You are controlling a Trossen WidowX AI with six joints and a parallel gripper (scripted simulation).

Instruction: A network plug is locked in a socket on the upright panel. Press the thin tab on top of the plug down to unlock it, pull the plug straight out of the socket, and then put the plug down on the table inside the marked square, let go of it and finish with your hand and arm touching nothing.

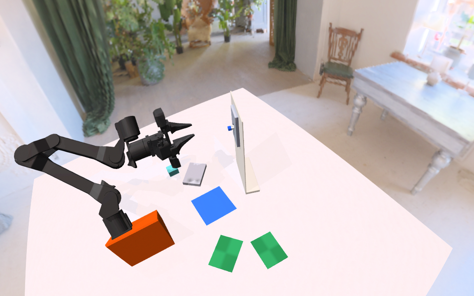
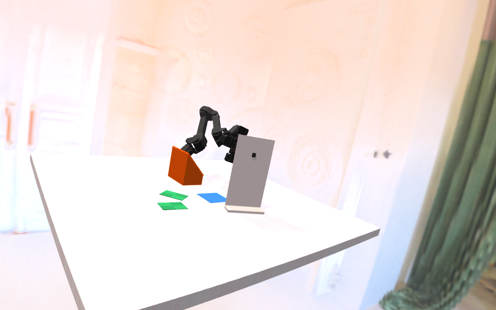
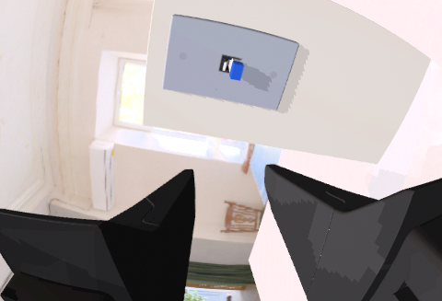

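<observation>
Now: gripper tip 10 cm short of the network plug and 7 cm to the left of it. Also, from my gripper tip: upright panel (12 cm ahead, 10 cm below, 8 cm to the right); grey slab (24 cm below, 5 cm to the left, 2 cm behind); thin pale tab (11 cm ahead, 7 cm to the right).
</observation>
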